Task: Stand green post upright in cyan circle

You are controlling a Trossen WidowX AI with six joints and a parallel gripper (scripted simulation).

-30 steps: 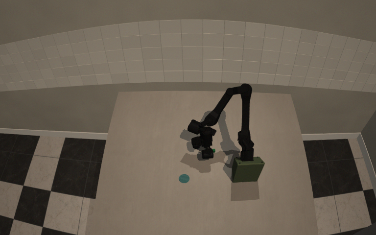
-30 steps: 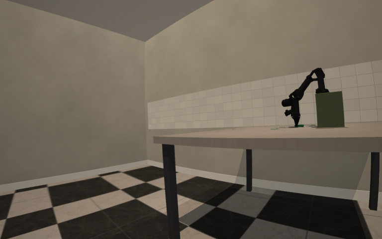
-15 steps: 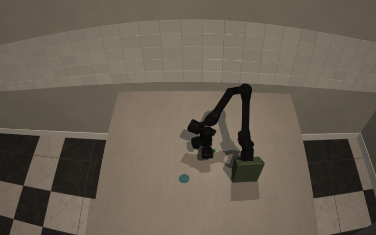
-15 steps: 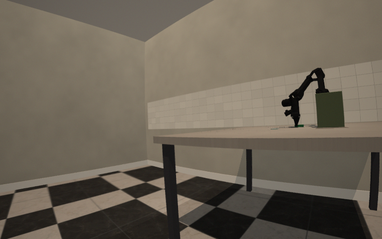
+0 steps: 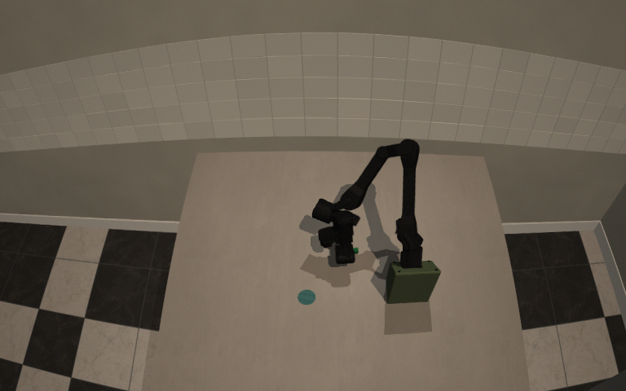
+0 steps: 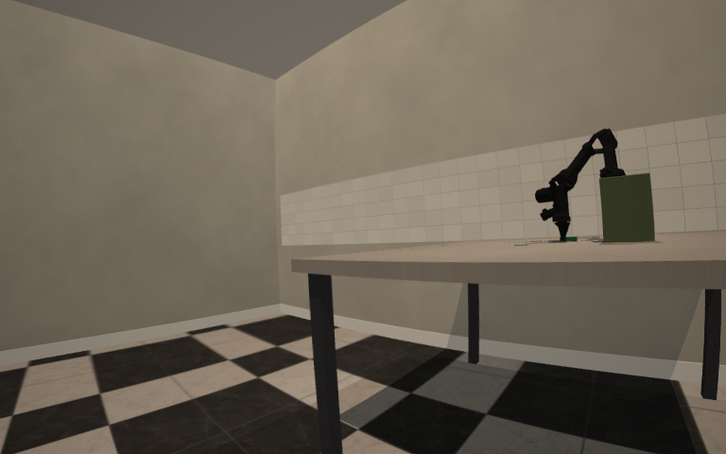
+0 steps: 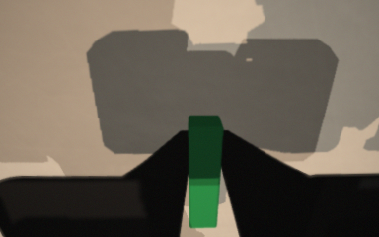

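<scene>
My hand is 11 cm short of the cyan circle, 19 cm to the right of it and 4 cm above it. Round my hand: green post: 2 cm behind, 3 cm below.
</scene>
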